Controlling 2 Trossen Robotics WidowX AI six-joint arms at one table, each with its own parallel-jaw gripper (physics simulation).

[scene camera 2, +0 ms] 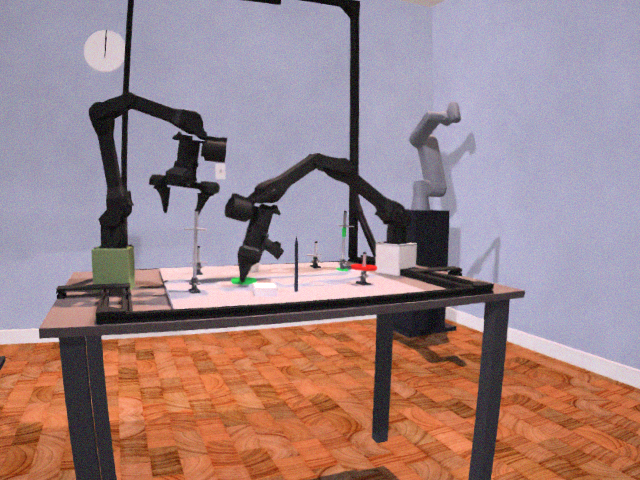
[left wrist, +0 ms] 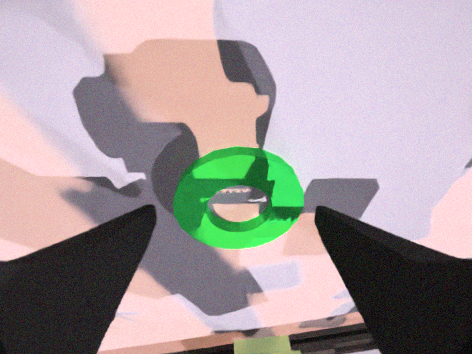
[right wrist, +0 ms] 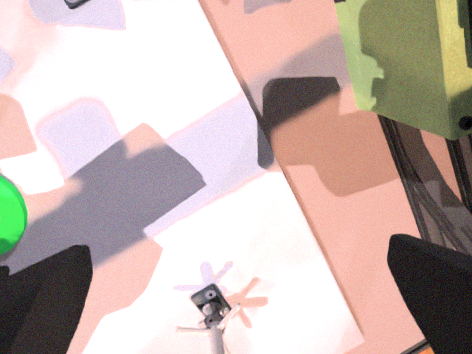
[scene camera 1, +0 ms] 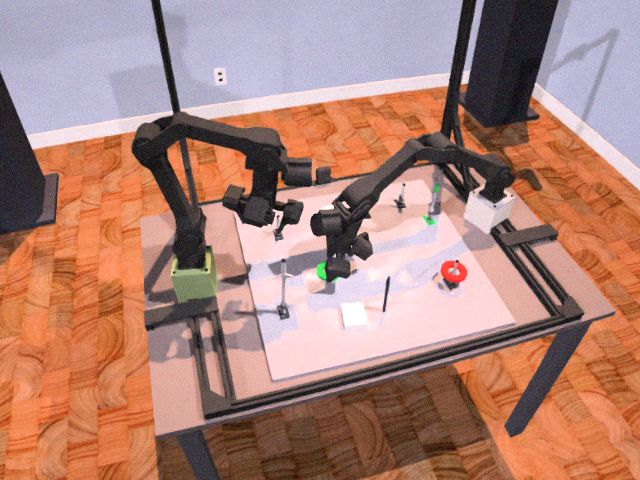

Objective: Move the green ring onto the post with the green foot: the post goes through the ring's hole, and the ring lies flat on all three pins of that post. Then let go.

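Pixels of known places: left gripper, fingertip midpoint: (scene camera 2: 243, 279) (left wrist: 237, 212); right gripper, fingertip midpoint: (scene camera 2: 180, 215) (right wrist: 242, 254) (scene camera 1: 261, 227); left arm's base, link origin: (scene camera 2: 396, 242) (scene camera 1: 492, 194); right arm's base, link origin: (scene camera 2: 113, 247) (scene camera 1: 191, 259).
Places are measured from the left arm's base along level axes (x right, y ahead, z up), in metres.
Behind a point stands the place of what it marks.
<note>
The green ring (scene camera 1: 322, 270) {x 0.120, y 0.556, z -0.080 m} (scene camera 2: 251, 281) {x 0.075, y 0.538, z -0.082 m} (left wrist: 287, 190) {x 0.083, y 0.542, z -0.080 m} (right wrist: 11, 215) {x 0.132, y 0.555, z -0.080 m} lies flat near the middle of the mat; its shadow is offset from it, and what it rests on is hidden. My left gripper (scene camera 1: 347, 264) (scene camera 2: 251, 276) {x 0.113, y 0.539, z -0.081 m} (left wrist: 237, 212) {x 0.113, y 0.539, z -0.081 m} is open and low at the ring, with a finger to each side of it in the left wrist view. The post with the green foot (scene camera 1: 433, 204) {x 0.092, y 0.159, z -0.023 m} (scene camera 2: 343, 250) {x 0.093, y 0.159, z -0.023 m} stands upright at the back right, with a green band near its top and no ring on it. My right gripper (scene camera 1: 262, 219) {x 0.194, y 0.692, z 0.100 m} (scene camera 2: 183, 209) {x 0.194, y 0.692, z 0.100 m} (right wrist: 242, 254) {x 0.194, y 0.692, z 0.100 m} is open and empty, high at the left.
A red ring (scene camera 1: 445, 267) {x -0.100, y 0.309, z -0.038 m} (scene camera 2: 363, 267) {x -0.145, y 0.325, z -0.037 m} sits on a short post at the right. A tall grey post (scene camera 1: 282, 289) {x 0.061, y 0.724, z 0.013 m} (scene camera 2: 195, 258) {x 0.058, y 0.721, z -0.002 m} (right wrist: 216, 345) stands front left. A white block (scene camera 1: 354, 315) {x -0.060, y 0.591, z -0.068 m} (scene camera 2: 265, 288) {x -0.083, y 0.608, z -0.070 m} and a thin black upright rod (scene camera 1: 386, 294) {x -0.086, y 0.513, z -0.017 m} (scene camera 2: 296, 263) {x -0.086, y 0.512, z -0.016 m} stand in front of the green ring.
</note>
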